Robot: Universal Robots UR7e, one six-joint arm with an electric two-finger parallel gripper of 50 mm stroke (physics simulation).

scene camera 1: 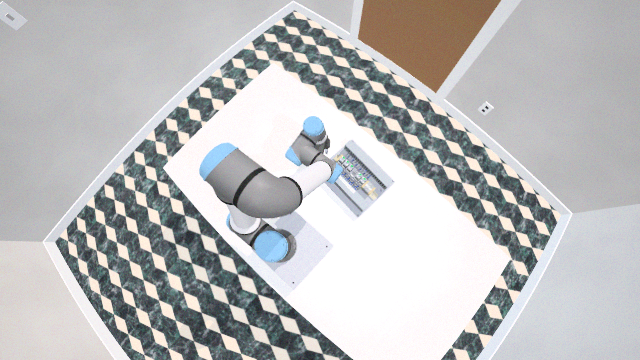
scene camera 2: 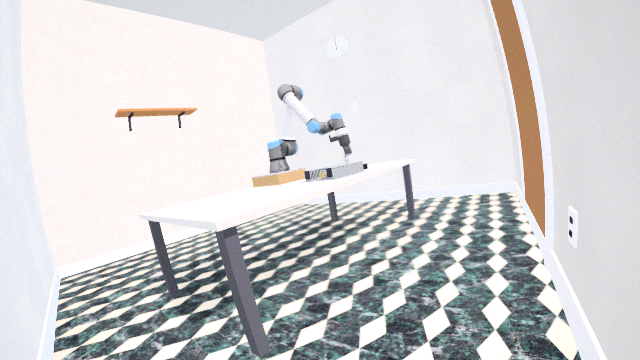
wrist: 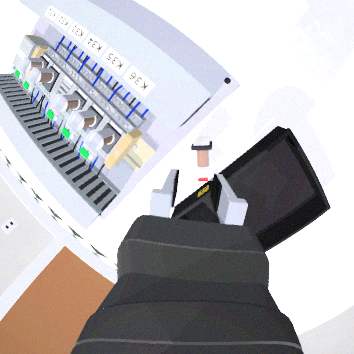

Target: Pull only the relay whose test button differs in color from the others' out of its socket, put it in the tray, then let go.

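Where they show: gripper, fingertip midpoint: (wrist: 194,182); arm's base, origin of the base link: (scene camera 2: 279,171).
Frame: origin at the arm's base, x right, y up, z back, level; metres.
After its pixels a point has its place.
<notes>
The relay with a red test button (wrist: 202,156) @(z -0.469, x -0.109, y -0.048 m) lies on the white table beside the black tray (wrist: 321,200) @(z -0.422, x -0.255, y -0.050 m), outside it. Its clear body is hard to tell from the table; its copper-coloured coil and dark base show in the wrist view. My gripper (wrist: 194,182) @(z -0.486, x -0.114, y -0.023 m) (scene camera 2: 346,159) @(z -0.486, x -0.114, y -0.023 m) is partly open and holds nothing. Its fingertips stand apart on either side of the relay's red-button end, near the tray's edge. Relays with green buttons (wrist: 107,139) @(z -0.497, x -0.026, y -0.017 m) sit in the socket row. The socket by the K33 label (wrist: 77,30) @(z -0.420, x 0.057, y -0.012 m) appears empty.
The grey open cabinet (scene camera 1: 386,186) @(z -0.524, x 0.238, y -0.013 m) (scene camera 2: 348,170) @(z -0.589, x 0.110, y -0.048 m) (wrist: 165,75) holds the socket row and slotted ducts, close beside the gripper. A tan end block (wrist: 122,149) @(z -0.506, x -0.038, y -0.035 m) ends the row. A wood-coloured block (scene camera 2: 278,179) @(z -0.146, x 0.197, y -0.041 m) stands by the arm's base.
</notes>
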